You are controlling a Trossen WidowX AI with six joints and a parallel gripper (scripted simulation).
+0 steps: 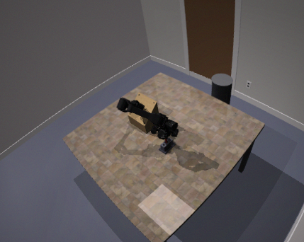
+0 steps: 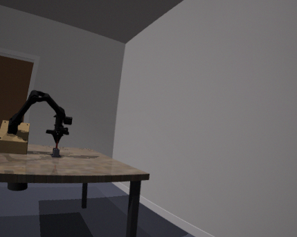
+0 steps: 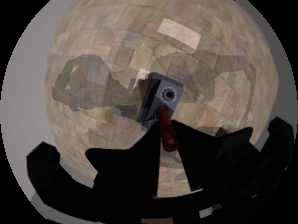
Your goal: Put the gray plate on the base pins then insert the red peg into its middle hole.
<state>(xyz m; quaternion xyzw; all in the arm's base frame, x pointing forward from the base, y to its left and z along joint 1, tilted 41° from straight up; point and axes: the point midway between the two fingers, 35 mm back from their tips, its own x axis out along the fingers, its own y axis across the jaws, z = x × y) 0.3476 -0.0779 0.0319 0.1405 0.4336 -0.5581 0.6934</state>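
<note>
The gray plate lies 6 cm below my gripper tip. From my gripper tip the other things lie so: red peg: right at my gripper tip; dark base: 9 cm below.
</note>
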